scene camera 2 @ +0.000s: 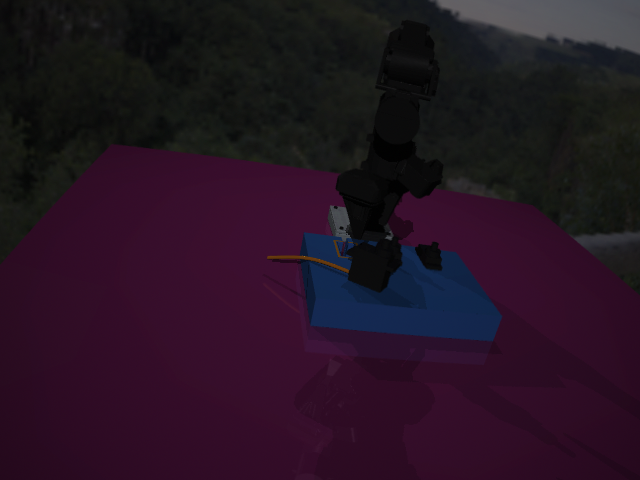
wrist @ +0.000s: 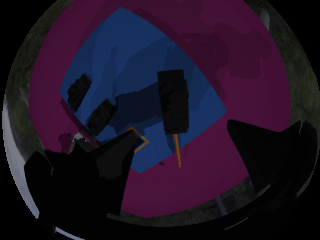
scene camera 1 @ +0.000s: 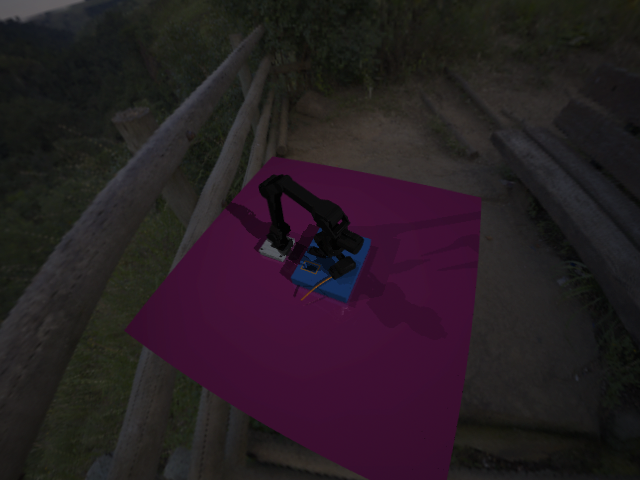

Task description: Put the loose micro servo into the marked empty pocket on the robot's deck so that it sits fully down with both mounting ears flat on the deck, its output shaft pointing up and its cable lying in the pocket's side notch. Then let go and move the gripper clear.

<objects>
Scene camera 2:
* gripper
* micro servo
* blue robot deck
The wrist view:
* gripper
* micro servo
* blue robot deck
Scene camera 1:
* blue robot deck
</objects>
